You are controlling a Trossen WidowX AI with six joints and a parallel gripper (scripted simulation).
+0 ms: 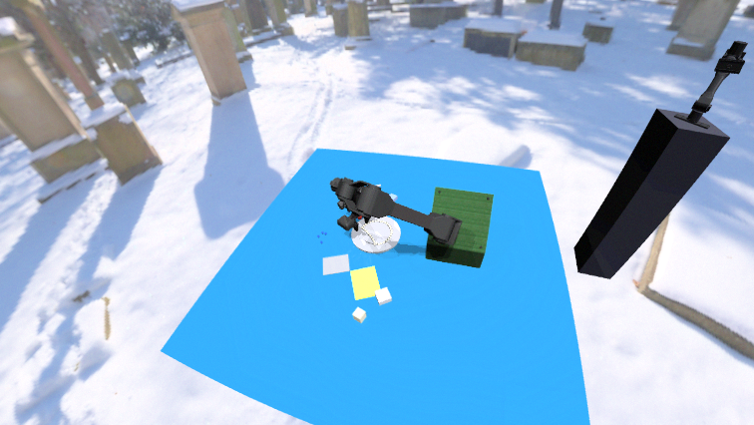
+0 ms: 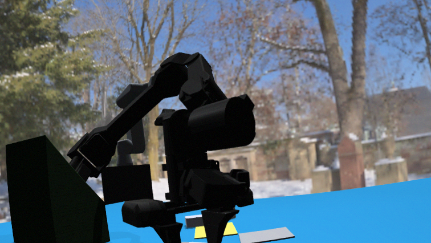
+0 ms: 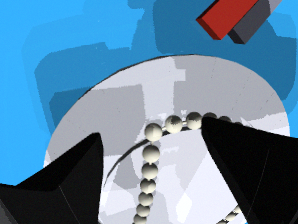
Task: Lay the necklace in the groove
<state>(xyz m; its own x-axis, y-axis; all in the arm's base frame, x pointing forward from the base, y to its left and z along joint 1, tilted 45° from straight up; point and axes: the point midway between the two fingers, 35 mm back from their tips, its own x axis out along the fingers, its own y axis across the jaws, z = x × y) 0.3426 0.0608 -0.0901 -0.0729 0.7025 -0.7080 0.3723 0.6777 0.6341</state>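
My gripper tip is now 6 cm past the round white bead board, 1 cm to the right of it and 1 cm above it. From my gripper tip the other things lie so: yellow tile 11 cm behind, 23 cm to the left, 2 cm below; then red object 4 cm ahead, 10 cm to the right, 1 cm below; then grey tile 2 cm ahead, 19 cm to the left, 2 cm below.
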